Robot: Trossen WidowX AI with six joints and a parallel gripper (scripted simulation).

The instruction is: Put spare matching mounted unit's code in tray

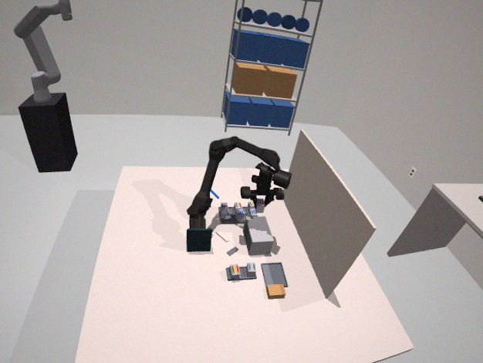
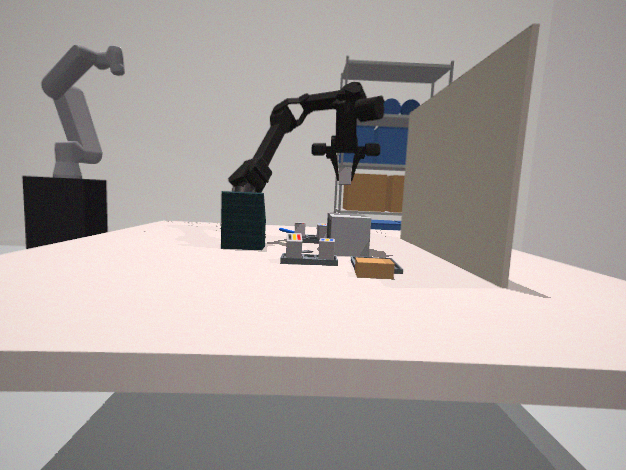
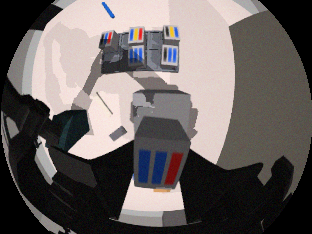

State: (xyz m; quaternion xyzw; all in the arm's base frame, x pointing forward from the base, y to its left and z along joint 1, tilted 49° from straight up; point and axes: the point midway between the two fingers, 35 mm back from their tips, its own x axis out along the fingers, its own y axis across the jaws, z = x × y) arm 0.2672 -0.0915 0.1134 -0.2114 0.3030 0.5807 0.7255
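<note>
My gripper tip is now 24 cm to the left of the dark tray, 19 cm above it and 3 cm short of it. From my gripper tip the other things lie so: tall panel 25 cm ahead, 7 cm to the right, 3 cm above; dark flat piece 19 cm below, 12 cm behind, 8 cm to the right; grey mounted unit 14 cm below, 3 cm to the right, 1 cm ahead.
</note>
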